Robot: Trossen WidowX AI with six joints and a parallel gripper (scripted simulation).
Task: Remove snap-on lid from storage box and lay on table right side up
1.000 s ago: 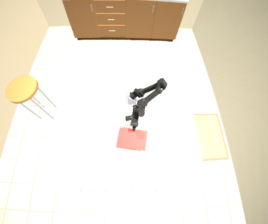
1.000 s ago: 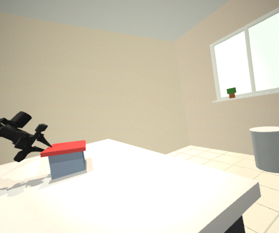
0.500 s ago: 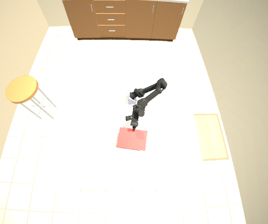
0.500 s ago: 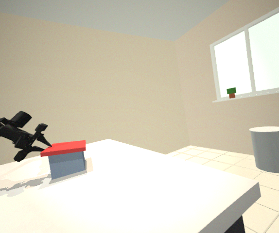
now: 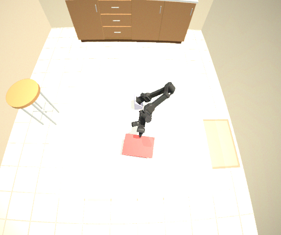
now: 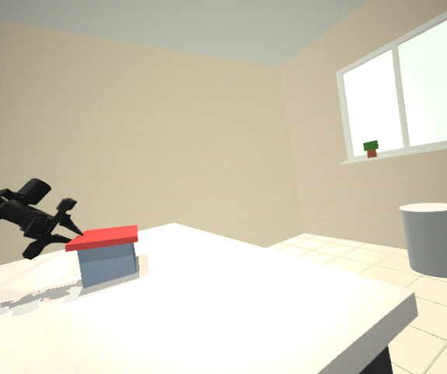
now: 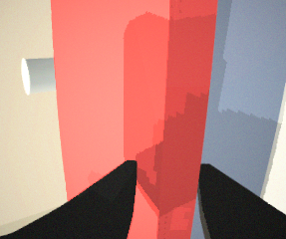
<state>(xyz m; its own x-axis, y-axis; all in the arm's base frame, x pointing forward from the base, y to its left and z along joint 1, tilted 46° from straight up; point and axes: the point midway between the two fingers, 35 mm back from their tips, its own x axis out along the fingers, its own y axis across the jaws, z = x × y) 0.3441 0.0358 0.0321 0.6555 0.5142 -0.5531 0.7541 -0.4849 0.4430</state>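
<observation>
Now: the red lid 80 mm ahead of my gripper tip. The rest, counted from my gripper tip: storage box 80 mm ahead, 60 mm below.
</observation>
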